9 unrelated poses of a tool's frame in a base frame.
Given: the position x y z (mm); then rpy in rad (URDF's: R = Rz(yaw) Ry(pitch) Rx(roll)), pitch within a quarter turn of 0, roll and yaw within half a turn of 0.
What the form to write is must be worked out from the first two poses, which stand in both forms.
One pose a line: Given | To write
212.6, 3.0, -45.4, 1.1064, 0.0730, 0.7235 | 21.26, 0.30, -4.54, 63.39, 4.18, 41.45
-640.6, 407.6, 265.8, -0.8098, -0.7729, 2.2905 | -64.06, 40.76, 26.58, -46.40, -44.28, 131.24
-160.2, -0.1, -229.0, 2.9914, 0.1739, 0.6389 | -16.02, -0.01, -22.90, 171.39, 9.96, 36.61
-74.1, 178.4, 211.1, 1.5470, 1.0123, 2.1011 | -7.41, 17.84, 21.11, 88.64, 58.00, 120.38
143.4, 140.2, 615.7, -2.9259, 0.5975, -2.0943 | 14.34, 14.02, 61.57, -167.64, 34.23, -119.99
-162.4, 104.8, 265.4, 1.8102, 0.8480, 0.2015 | -16.24, 10.48, 26.54, 103.72, 48.59, 11.55
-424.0, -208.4, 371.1, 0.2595, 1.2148, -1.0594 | -42.40, -20.84, 37.11, 14.87, 69.60, -60.70
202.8, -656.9, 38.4, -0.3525, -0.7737, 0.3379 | 20.28, -65.69, 3.84, -20.20, -44.33, 19.36
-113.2, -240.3, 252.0, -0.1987, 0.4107, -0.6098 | -11.32, -24.03, 25.20, -11.38, 23.53, -34.94
